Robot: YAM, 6 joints.
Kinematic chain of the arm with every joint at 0, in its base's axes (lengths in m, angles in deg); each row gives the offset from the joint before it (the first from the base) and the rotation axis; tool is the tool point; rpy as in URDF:
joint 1: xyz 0 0 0.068 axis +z
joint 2: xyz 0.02 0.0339 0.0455 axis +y
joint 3: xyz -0.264 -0.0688 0 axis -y
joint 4: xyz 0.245 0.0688 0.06 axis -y
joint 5: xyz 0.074 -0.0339 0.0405 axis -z
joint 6: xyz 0.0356 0 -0.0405 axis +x
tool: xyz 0 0 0 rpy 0 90 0
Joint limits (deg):
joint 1: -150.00..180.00
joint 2: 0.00..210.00
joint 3: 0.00..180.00
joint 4: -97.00..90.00
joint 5: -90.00..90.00
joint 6: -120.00..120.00
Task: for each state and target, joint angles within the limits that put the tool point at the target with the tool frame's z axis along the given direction. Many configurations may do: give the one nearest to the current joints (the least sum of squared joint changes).
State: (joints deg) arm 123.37 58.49 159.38 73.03 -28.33 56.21
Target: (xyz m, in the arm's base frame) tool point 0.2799 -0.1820 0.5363 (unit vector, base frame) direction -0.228 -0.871 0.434
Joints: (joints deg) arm 152.34 21.68 113.70 22.99 -61.37 56.21
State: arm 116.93 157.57 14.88 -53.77 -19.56 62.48
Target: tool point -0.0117 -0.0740 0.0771 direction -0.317 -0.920 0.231
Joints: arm 89.42 187.99 0.12 -6.18 -17.92 62.48
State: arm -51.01 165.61 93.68 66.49 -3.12 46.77
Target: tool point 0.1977 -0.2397 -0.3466 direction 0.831 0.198 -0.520
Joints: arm -55.73 208.42 106.71 42.05 -52.96 46.77
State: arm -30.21 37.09 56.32 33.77 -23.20 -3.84
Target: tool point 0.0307 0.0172 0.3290 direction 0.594 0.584 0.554
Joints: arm -20.54 0.15 18.10 39.66 -49.02 -3.84
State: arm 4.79 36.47 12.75 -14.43 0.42 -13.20
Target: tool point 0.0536 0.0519 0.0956 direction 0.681 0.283 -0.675
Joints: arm 54.94 0.03 0.12 -47.39 23.26 -13.20
